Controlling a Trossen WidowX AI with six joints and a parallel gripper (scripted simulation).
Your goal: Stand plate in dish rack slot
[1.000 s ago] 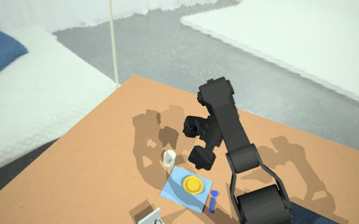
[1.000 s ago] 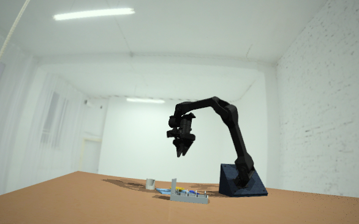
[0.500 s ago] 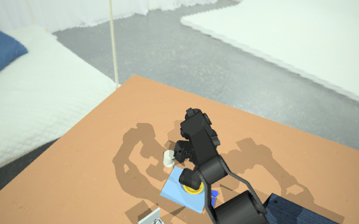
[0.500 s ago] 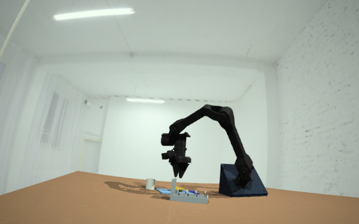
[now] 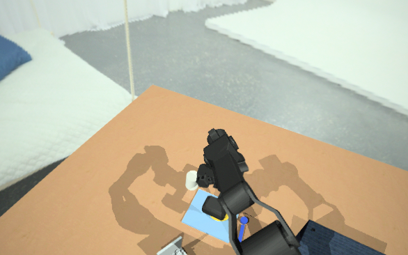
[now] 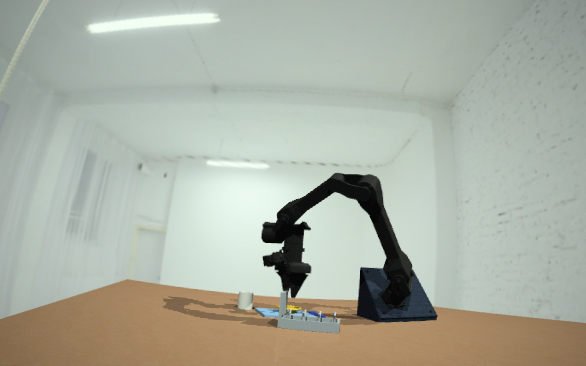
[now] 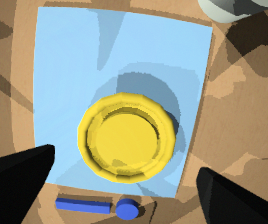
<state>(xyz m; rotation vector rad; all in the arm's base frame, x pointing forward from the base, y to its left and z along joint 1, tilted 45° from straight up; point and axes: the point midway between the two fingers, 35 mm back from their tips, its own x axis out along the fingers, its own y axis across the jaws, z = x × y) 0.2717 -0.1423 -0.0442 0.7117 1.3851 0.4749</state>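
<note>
My gripper tip is 40 mm above the yellow plate. The rest, counted from my gripper tip: white cup: 110 mm ahead, 70 mm to the right, 30 mm below; light blue mat: 10 mm ahead, 10 mm to the left, 50 mm below; blue spoon: 80 mm behind, 20 mm to the left, 50 mm below.
</note>
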